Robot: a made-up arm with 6 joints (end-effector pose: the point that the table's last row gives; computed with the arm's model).
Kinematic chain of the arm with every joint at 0, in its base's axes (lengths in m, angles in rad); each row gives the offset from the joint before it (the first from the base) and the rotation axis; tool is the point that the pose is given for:
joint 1: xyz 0 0 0.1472 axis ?
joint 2: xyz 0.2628 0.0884 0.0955 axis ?
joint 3: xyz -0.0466 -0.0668 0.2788 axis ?
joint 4: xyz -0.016 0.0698 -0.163 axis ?
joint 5: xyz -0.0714 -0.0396 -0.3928 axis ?
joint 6: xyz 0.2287 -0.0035 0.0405 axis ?
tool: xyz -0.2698 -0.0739 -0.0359
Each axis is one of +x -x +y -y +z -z.
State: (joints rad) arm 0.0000 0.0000 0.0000 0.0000 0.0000 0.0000
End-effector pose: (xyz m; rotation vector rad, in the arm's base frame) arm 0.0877 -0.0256 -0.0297 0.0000 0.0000 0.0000
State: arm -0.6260 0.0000 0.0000 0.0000 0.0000 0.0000
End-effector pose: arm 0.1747 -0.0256 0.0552 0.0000 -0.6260 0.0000
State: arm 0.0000 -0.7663 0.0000 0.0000 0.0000 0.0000
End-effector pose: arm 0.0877 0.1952 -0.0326 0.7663 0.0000 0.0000
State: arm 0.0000 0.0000 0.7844 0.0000 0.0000 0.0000
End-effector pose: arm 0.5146 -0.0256 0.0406 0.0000 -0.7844 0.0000
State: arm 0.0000 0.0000 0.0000 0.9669 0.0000 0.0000
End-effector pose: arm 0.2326 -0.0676 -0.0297 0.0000 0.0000 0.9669
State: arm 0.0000 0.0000 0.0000 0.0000 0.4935 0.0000
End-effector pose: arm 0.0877 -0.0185 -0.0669 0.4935 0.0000 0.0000
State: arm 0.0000 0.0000 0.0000 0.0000 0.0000 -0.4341
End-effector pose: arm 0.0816 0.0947 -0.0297 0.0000 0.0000 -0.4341
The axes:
joint 1: +y
joint 2: -x
joint 3: -y
joint 4: +z
joint 5: +x
joint 6: +z

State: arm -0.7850 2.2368 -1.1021 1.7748 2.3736 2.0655
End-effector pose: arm -0.1806 -0.0091 -0.3739 0.8710 -1.2257 0.5645
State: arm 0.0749 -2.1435 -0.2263 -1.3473 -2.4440 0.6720
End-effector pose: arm 0.2538 0.1913 0.3399 -0.0363 1.1063 1.6643
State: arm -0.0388 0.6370 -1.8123 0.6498 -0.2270 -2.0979
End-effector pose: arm -0.3935 0.5780 0.3548 -1.7164 0.9354 -1.4026
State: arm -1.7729 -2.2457 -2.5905 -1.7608 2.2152 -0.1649
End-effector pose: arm 0.3057 -0.6037 0.1328 1.1261 0.1304 0.5700
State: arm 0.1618 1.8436 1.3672 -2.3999 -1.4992 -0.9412
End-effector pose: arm 0.9175 0.2120 -0.0052 -0.5833 -1.2330 -2.3068
